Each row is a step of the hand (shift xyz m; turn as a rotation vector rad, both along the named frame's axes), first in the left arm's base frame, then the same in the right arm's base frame.
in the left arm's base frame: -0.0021 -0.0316 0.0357 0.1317 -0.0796 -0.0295
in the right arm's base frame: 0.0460 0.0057 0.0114 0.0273 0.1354 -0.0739
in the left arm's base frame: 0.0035 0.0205 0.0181 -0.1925 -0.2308 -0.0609
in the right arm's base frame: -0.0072 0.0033 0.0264 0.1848 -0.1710 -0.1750
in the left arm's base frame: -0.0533 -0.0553 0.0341 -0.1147 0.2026 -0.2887
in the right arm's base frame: 0.0726 -0.0423 -0.0017 -0.3076 -0.1702 -0.1180
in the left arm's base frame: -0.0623 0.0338 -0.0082 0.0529 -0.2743 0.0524
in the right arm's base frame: -0.0221 -0.0662 0.0146 0.2441 0.0894 -0.1148
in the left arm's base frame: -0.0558 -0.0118 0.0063 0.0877 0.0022 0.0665
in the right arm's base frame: 0.0221 -0.0530 0.0003 0.0212 0.0941 0.0530
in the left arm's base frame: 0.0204 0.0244 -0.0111 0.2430 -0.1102 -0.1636
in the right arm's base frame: -0.0293 0.0161 0.0041 -0.0404 0.2328 -0.2053
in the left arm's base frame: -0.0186 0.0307 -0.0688 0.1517 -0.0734 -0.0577
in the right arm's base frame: -0.0604 -0.0300 -0.0384 0.0033 0.1511 -0.0943
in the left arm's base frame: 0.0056 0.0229 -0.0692 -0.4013 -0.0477 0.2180
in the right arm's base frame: -0.0581 -0.0053 -0.0440 0.2247 -0.3647 0.1654
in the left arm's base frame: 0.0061 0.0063 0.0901 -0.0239 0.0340 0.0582
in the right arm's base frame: 0.0441 0.0160 0.0774 0.0086 -0.0205 0.0680
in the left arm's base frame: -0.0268 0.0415 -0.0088 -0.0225 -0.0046 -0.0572
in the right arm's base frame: -0.0344 -0.0322 0.0173 -0.0246 -0.0284 -0.0489
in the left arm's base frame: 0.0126 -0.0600 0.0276 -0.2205 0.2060 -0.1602
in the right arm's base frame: 0.0622 0.0225 -0.0119 -0.2218 -0.2598 -0.0070
